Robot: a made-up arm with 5 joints.
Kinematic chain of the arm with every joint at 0, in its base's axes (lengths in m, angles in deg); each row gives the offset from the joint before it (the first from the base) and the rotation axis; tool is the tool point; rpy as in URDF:
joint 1: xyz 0 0 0.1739 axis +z
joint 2: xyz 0 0 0 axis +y
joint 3: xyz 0.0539 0 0.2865 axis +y
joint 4: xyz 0.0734 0 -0.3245 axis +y
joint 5: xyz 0.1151 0 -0.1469 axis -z
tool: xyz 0 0 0 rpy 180 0 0
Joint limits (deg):
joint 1: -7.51..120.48
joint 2: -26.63..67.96
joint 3: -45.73..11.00
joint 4: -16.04..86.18
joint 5: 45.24..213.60
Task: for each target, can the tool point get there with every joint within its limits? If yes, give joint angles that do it. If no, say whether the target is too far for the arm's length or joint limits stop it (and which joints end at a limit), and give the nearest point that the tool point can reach.
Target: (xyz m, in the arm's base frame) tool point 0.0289 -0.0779 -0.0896
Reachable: yes | joints 110.33 60.15 6.62 -0.16 118.07
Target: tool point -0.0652 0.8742 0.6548
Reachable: no: too far | nearest point -0.0353 0.4730 0.4341 | short by 0.459 m
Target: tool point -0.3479 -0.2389 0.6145
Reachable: no: joint limits stop it (at a limit: joint 2, joint 3, joint 4) | nearest point -0.1381 -0.0949 0.2097 | short by 0.478 m
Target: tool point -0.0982 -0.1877 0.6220
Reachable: no: joint limits stop it (at a limit: joint 2, joint 3, joint 4) | nearest point -0.0777 -0.1485 0.2097 | short by 0.415 m
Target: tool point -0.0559 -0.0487 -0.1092
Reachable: yes | joints 41.02 58.68 -2.45 21.06 107.88
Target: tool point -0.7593 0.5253 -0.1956
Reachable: no: too far | nearest point -0.2511 0.4266 -0.0444 | short by 0.539 m
